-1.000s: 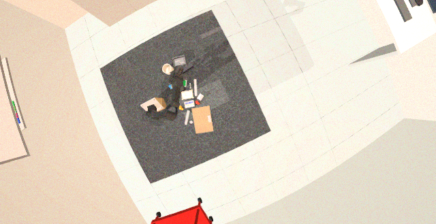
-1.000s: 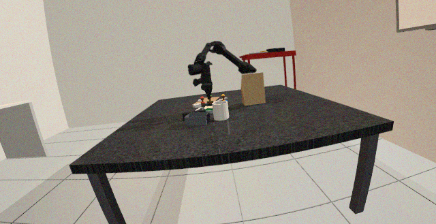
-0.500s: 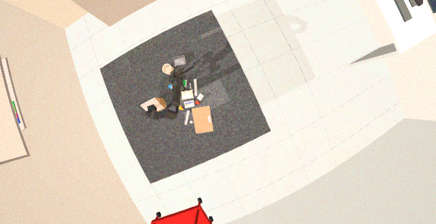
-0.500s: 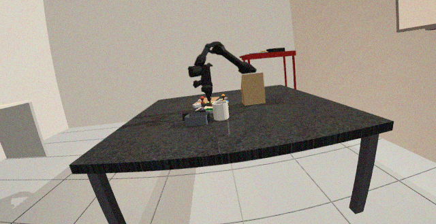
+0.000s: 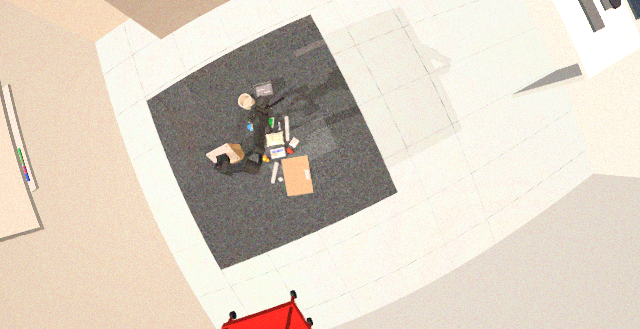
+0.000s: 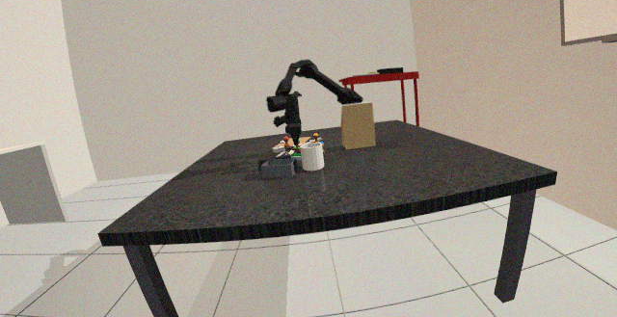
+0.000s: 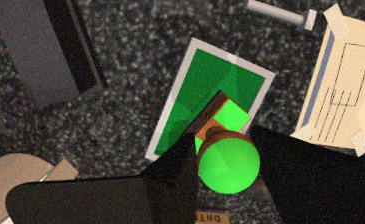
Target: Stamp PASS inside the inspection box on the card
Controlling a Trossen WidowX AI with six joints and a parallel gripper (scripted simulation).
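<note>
My gripper tip is 1 cm past the green ink pad and 6 cm above it. Round my gripper tip: blue-knobbed date stamp 10 cm behind, 4 cm below; dark slab 8 cm ahead, 11 cm to the left, 5 cm below; cream inspection card 1 cm ahead, 11 cm to the right, 6 cm below.
</note>
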